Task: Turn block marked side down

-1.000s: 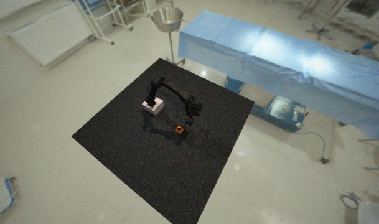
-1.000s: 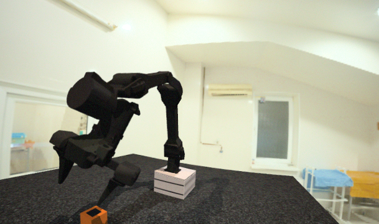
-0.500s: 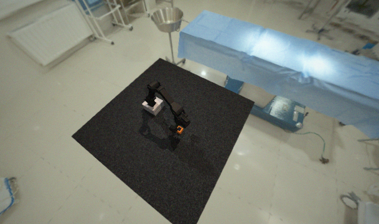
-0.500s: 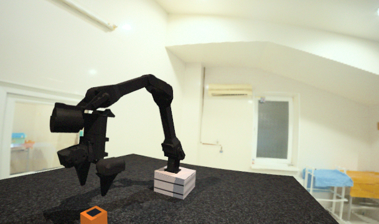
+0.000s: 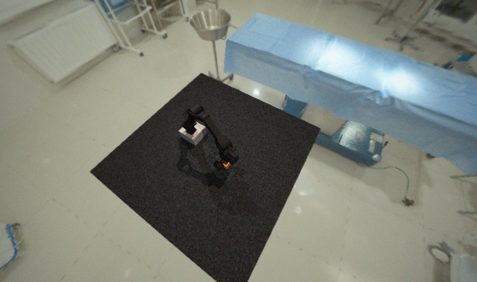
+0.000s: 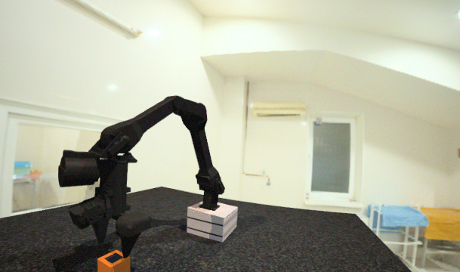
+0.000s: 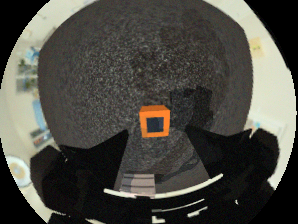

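My gripper tip is 3 cm above the orange block.
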